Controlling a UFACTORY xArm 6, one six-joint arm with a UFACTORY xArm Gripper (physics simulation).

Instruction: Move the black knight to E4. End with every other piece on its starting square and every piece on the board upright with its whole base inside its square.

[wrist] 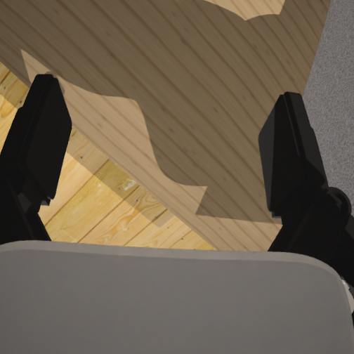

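Observation:
My gripper [168, 104] is open, its two black fingers wide apart at the left and right of the wrist view, with no object between them. Behind and below the fingers is the brown, plank-patterned table top [215, 105]. The black knight, the chessboard with E4 and the other pieces do not show in this view. How high the gripper is above the table top is hard to tell.
A large dark shadow lies across the table top. The table's edge runs diagonally from upper left to lower middle, with a yellow plank floor [95, 200] beyond it. A grey speckled surface [332, 115] lies past the table's right edge.

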